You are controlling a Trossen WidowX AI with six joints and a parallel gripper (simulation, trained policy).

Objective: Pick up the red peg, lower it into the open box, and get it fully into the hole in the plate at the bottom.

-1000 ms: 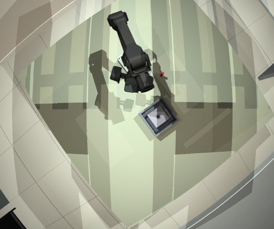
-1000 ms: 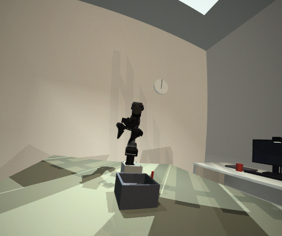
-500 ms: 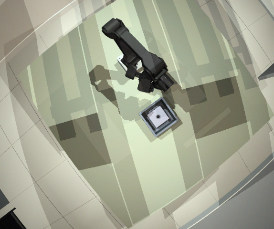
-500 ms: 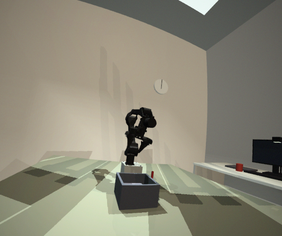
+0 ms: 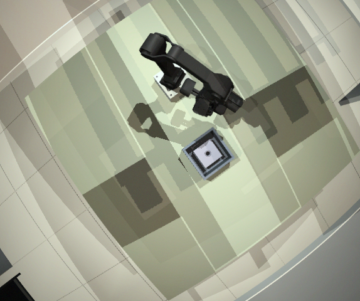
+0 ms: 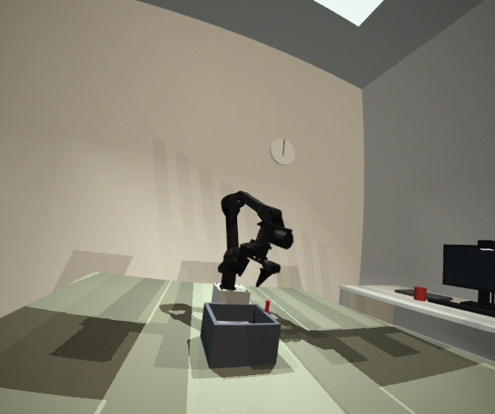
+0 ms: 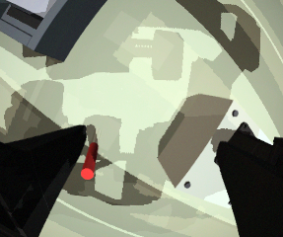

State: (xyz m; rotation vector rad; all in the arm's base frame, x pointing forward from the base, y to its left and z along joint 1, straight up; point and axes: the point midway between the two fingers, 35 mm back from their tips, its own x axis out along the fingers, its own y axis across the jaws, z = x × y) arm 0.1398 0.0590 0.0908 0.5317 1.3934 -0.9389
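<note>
My gripper tip is 80 mm to the right of the red peg and 100 mm above it. Round my gripper tip: plate (210 mm ahead, 60 mm to the right, 100 mm below); dark box (210 mm ahead, 60 mm to the right, 120 mm below).
</note>
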